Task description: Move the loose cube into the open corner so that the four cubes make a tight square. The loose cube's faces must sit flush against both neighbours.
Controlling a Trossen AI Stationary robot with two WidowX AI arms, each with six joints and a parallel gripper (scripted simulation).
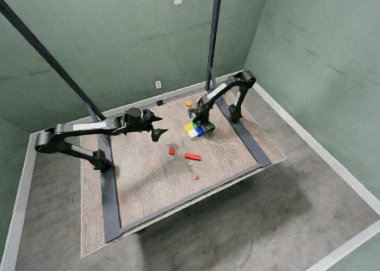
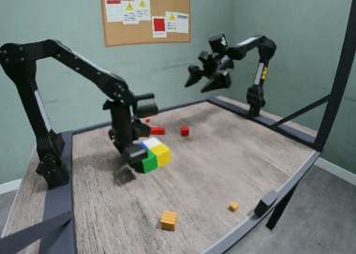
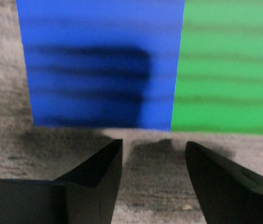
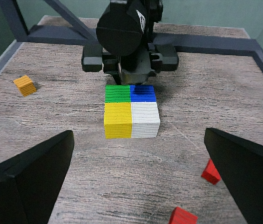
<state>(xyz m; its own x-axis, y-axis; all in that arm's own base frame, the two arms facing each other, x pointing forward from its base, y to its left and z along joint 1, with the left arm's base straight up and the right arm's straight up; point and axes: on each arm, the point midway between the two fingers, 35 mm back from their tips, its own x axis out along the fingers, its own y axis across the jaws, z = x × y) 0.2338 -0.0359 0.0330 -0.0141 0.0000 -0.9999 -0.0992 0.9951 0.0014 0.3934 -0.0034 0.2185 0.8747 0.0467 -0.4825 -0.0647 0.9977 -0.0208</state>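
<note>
Now: left hand 18 cm short of the red bar, 16 cm to the left of it and 4 cm above it.
</note>
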